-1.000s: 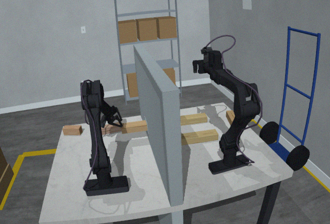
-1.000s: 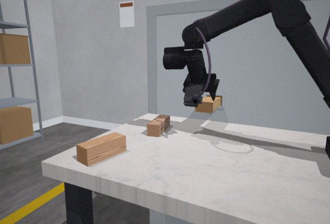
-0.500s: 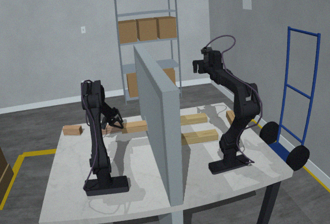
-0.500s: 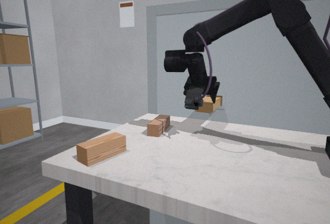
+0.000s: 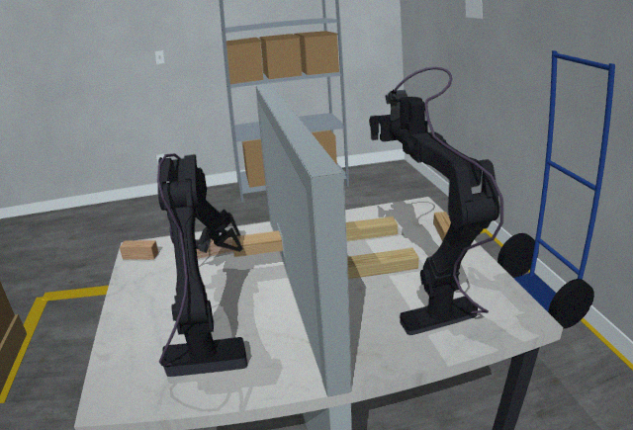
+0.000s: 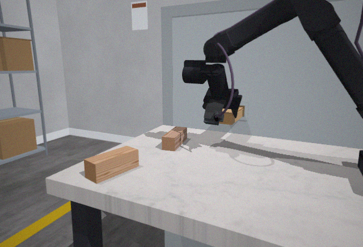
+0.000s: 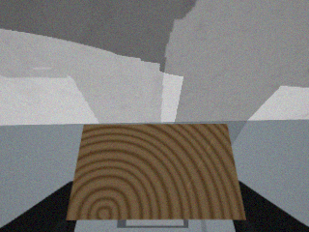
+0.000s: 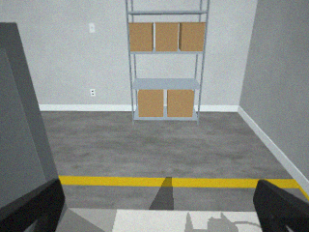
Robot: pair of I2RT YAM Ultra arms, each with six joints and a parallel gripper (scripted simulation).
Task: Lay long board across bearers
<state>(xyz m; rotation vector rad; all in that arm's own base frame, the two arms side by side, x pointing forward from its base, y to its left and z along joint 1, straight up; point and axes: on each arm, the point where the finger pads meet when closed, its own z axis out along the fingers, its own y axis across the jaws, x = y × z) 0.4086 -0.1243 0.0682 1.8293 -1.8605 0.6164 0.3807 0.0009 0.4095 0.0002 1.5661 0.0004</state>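
My right gripper is now 330 mm above the long board, 320 mm to the right of it and 20 mm short of it.
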